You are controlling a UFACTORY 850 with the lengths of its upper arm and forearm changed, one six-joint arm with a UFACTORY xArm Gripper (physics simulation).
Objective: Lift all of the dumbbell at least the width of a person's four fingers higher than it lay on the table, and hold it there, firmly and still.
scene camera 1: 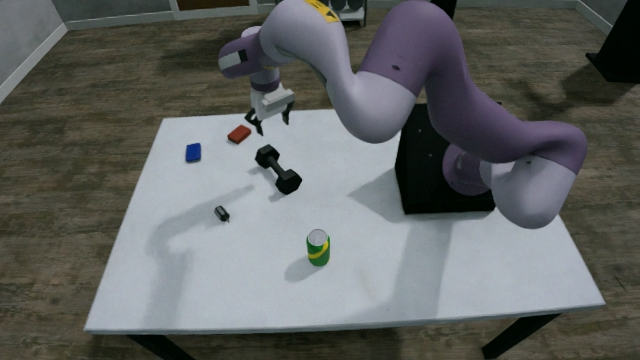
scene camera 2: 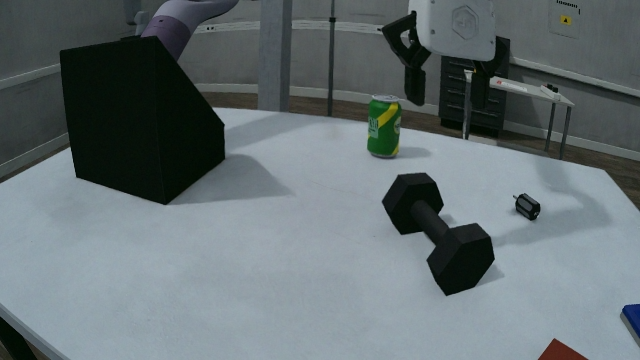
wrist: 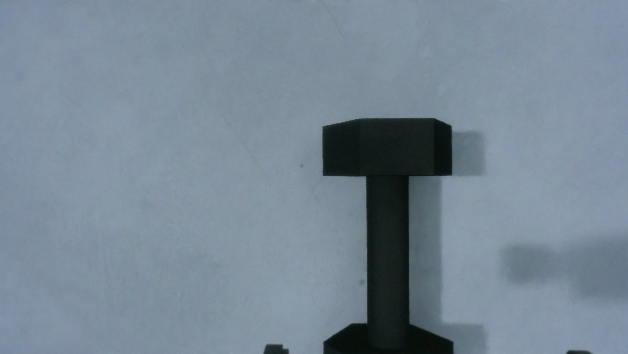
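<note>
A black hexagonal dumbbell (scene camera 1: 278,169) (scene camera 2: 439,232) (wrist: 388,250) lies on the white table (scene camera 1: 240,280) (scene camera 2: 225,280) (wrist: 150,150). In the wrist view its handle runs up and down, with one head near the middle and the other cut off at the bottom edge. My gripper (scene camera 1: 273,128) (scene camera 2: 447,102) is open and empty, pointing down, high above the table and apart from the dumbbell. In the wrist view the tips of its fingers show at the bottom edge, one on each side of the dumbbell's near head.
A green can (scene camera 1: 318,248) (scene camera 2: 384,127) stands on the table. A small dark motor (scene camera 1: 222,213) (scene camera 2: 527,206), a red block (scene camera 1: 239,134) (scene camera 2: 561,352) and a blue block (scene camera 1: 193,152) (scene camera 2: 634,320) lie around the dumbbell. The black base block (scene camera 1: 425,175) (scene camera 2: 120,125) stands under the arm.
</note>
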